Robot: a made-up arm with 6 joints.
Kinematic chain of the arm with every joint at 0, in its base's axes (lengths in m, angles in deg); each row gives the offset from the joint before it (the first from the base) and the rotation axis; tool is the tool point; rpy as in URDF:
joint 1: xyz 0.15 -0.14 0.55 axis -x
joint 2: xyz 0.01 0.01 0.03 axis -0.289 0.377 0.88
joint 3: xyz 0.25 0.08 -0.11 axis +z
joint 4: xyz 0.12 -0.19 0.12 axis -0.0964 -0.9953 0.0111
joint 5: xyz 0.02 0 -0.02 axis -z
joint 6: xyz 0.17 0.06 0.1 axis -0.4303 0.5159 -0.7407
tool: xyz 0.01 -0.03 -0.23 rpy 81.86 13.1 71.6
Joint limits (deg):
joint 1: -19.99..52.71
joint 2: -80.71..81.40
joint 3: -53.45..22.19
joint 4: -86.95..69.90
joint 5: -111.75..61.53
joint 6: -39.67..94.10
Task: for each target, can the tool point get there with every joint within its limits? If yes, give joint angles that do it. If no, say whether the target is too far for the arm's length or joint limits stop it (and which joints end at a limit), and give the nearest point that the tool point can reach.
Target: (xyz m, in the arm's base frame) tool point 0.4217 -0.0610 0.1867
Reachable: yes | joints 7.47 51.13 3.53 -53.14 9.78 -7.09
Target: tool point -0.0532 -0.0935 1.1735
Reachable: no: joint limits stop it (at a limit: joint 1, joint 2, joint 4, joint 6) | nearest point 0.0339 -0.2951 1.1392 | short by 0.222 m
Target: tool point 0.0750 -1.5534 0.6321
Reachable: no: too far | nearest point 0.1863 -0.8865 0.5934 | short by 0.677 m
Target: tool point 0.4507 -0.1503 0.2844
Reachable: yes | joints -5.74 33.84 -31.10 -44.87 11.56 -2.48
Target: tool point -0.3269 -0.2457 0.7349
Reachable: no: joint limits stop it (at a limit: joint 1, joint 2, joint 3, joint 4, joint 5, joint 6) | nearest point -0.2236 -0.2820 0.7609 | short by 0.113 m
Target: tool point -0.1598 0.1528 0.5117
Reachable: no: joint limits stop it (at a limit: joint 1, joint 2, joint 3, joint 6) | nearest point 0.0230 0.1243 0.4733 | short by 0.189 m
